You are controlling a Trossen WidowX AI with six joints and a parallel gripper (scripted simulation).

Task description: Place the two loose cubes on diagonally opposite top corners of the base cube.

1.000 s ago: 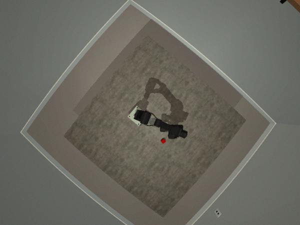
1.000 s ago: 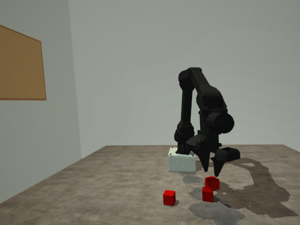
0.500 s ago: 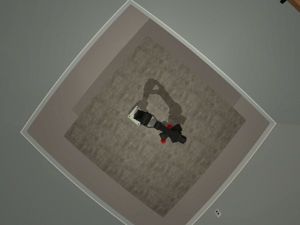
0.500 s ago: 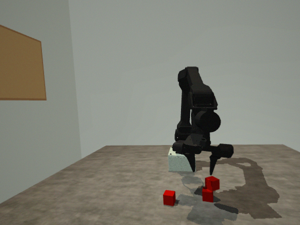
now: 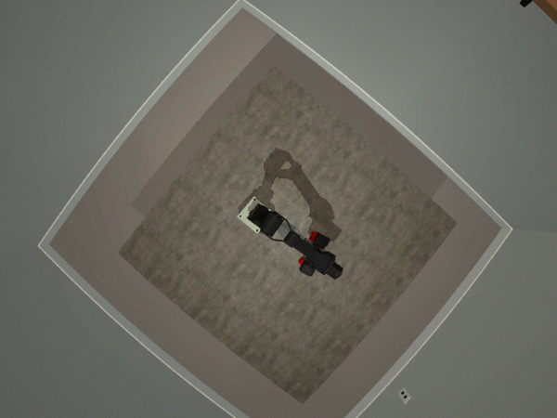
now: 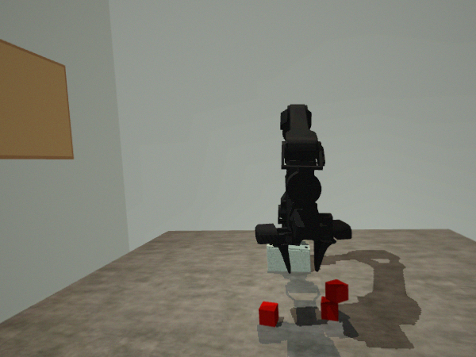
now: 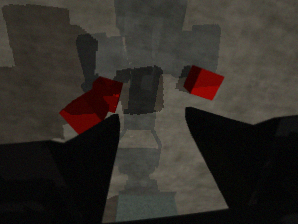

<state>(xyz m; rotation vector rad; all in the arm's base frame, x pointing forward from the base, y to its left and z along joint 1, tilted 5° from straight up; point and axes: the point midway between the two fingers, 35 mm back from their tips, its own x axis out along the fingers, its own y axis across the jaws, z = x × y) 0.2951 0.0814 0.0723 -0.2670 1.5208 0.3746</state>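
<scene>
Now: the red cube 30 mm ahead of my gripper tip, 70 mm to the right of it and 80 mm below it.
</scene>
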